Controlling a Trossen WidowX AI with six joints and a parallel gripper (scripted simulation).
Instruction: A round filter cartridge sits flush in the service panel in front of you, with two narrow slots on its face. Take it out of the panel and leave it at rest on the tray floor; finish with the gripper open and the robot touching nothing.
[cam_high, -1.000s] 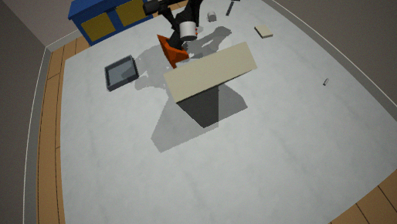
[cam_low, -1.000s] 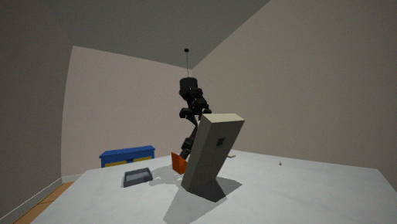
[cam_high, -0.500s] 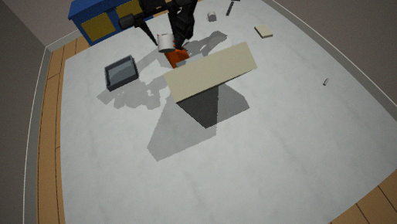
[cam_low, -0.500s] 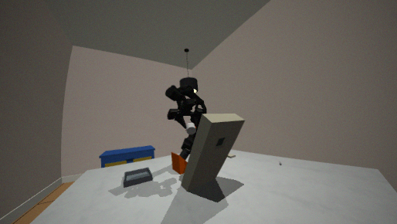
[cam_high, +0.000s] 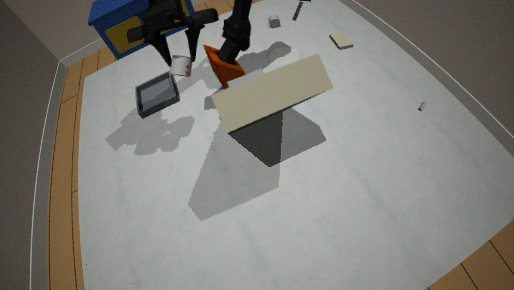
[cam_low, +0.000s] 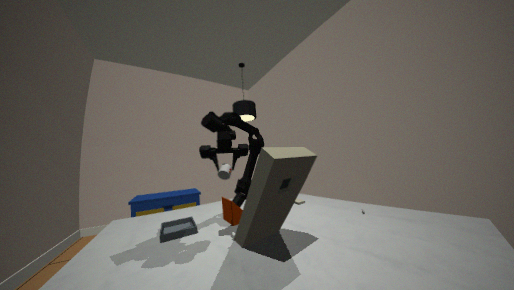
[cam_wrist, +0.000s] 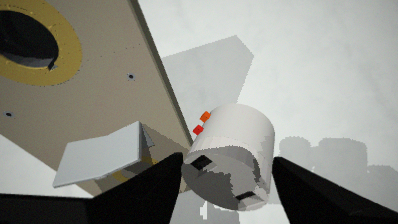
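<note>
Now: the tray 280 mm behind my gripper tip, 270 mm below it and 150 mm to the right of it. From my gripper tip the other things lie so: tan service panel 120 mm to the left, 100 mm below, 100 mm ahead; round filter cartridge right at my gripper tip; tan flat block 580 mm to the left, 280 mm below, 160 mm behind.
</note>
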